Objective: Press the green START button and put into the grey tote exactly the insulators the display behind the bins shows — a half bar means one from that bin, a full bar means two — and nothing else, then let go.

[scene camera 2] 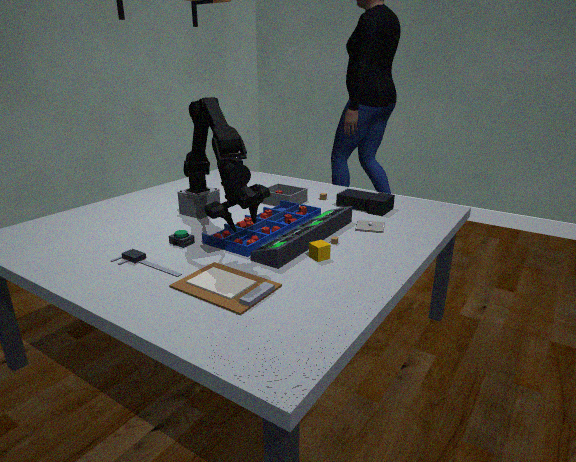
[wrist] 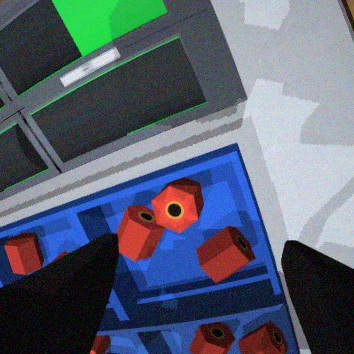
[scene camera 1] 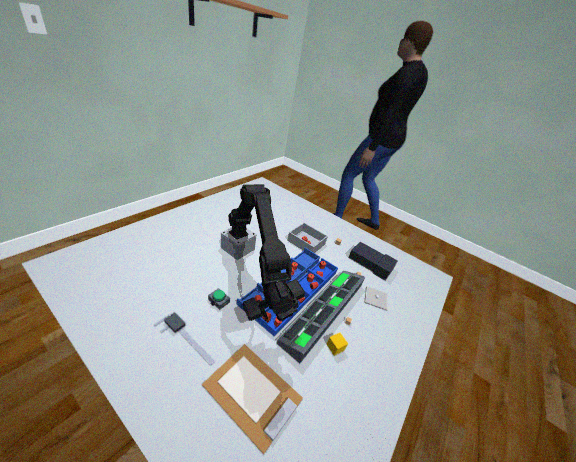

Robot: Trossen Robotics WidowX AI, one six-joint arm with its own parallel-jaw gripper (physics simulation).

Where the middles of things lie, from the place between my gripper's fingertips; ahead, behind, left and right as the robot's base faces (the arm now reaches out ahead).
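Positions from my hand: black box (scene camera 2: 379, 204) 610 mm to the left, 20 mm ahead, 50 mm below; grey tote (scene camera 1: 318, 239) 450 mm to the left, 270 mm behind, 60 mm below.
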